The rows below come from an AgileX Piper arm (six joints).
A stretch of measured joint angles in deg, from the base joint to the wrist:
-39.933, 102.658, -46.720, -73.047, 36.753, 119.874
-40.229, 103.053, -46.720, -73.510, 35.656, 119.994
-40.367, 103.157, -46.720, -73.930, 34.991, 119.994
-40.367, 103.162, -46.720, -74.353, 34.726, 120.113
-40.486, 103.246, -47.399, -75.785, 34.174, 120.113
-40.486, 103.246, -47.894, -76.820, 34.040, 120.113
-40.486, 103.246, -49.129, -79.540, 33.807, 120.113
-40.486, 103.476, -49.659, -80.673, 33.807, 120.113
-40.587, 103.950, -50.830, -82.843, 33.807, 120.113
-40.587, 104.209, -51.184, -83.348, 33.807, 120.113
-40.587, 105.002, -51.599, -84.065, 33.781, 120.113
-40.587, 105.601, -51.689, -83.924, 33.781, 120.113
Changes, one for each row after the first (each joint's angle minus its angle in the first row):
-0.296, 0.395, 0.000, -0.463, -1.097, 0.120
-0.434, 0.499, 0.000, -0.883, -1.762, 0.120
-0.434, 0.504, 0.000, -1.306, -2.027, 0.239
-0.553, 0.588, -0.679, -2.738, -2.579, 0.239
-0.553, 0.588, -1.174, -3.773, -2.713, 0.239
-0.553, 0.588, -2.409, -6.493, -2.946, 0.239
-0.553, 0.818, -2.939, -7.626, -2.946, 0.239
-0.654, 1.292, -4.110, -9.796, -2.946, 0.239
-0.654, 1.551, -4.464, -10.301, -2.946, 0.239
-0.654, 2.344, -4.879, -11.018, -2.972, 0.239
-0.654, 2.943, -4.969, -10.877, -2.972, 0.239

